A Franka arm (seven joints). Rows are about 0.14 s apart.
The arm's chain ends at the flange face. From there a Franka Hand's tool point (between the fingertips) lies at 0.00 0.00 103.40 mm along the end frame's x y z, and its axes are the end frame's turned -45 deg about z.
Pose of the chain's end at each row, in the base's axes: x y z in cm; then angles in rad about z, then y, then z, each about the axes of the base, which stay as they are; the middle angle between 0 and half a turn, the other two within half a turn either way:
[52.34 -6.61 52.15 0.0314 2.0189 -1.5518]
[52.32 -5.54 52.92 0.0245 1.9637 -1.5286]
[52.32 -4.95 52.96 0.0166 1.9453 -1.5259]
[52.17 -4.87 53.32 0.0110 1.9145 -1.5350]
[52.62 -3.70 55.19 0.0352 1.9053 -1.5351]
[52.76 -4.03 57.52 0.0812 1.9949 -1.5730]
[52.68 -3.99 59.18 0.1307 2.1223 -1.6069]
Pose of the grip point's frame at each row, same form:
[52.52 -15.93 47.67 -0.7540 2.0189 -1.5518]
[52.72 -15.08 48.96 -0.7609 1.9637 -1.5286]
[52.75 -14.56 49.18 -0.7688 1.9453 -1.5259]
[52.52 -14.60 49.84 -0.7744 1.9145 -1.5350]
[52.97 -13.46 51.80 -0.7502 1.9053 -1.5351]
[52.74 -13.45 53.27 -0.7042 1.9949 -1.5730]
[52.36 -12.79 53.76 -0.6547 2.1223 -1.6069]

